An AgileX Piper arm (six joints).
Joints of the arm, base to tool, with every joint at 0 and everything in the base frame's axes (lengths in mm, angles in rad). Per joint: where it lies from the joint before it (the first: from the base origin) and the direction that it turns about. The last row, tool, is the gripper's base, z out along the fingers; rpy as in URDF.
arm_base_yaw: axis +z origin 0 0 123
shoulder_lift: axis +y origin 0 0 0
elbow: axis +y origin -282.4 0 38.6
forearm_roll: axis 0.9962 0 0.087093 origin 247.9 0 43.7
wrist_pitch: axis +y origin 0 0 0
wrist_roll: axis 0.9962 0 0.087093 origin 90.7 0 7.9
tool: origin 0 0 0 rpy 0 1.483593 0
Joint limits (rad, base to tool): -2.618..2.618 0..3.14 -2.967..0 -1.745..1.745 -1.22..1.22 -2.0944..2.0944
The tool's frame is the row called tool.
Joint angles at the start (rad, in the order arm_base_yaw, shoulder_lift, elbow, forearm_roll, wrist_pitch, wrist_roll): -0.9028 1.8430 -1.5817 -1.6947 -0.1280 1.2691
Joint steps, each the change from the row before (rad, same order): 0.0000 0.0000 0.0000 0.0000 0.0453 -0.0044; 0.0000 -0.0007 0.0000 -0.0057 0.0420 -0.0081; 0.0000 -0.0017 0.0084 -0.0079 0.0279 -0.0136; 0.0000 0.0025 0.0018 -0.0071 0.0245 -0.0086; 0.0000 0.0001 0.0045 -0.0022 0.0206 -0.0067; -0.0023 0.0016 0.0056 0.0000 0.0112 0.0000; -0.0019 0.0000 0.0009 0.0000 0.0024 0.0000
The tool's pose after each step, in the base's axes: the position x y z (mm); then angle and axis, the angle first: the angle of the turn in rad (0 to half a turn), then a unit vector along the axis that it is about. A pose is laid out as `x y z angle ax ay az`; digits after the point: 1 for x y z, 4 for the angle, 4 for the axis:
286.5 -351.1 346.2 2.0448 0.1809 0.8828 -0.4336
283.6 -353.6 346.9 2.0693 0.1883 0.8725 -0.4509
281.3 -354.7 345.1 2.0966 0.1878 0.8666 -0.4623
279.9 -356.5 343.7 2.1181 0.1887 0.8612 -0.4720
278.3 -357.5 342.4 2.1350 0.1913 0.8569 -0.4786
276.8 -358.8 339.9 2.1463 0.1960 0.8551 -0.4800
275.9 -359.4 339.6 2.1489 0.1975 0.8543 -0.4808

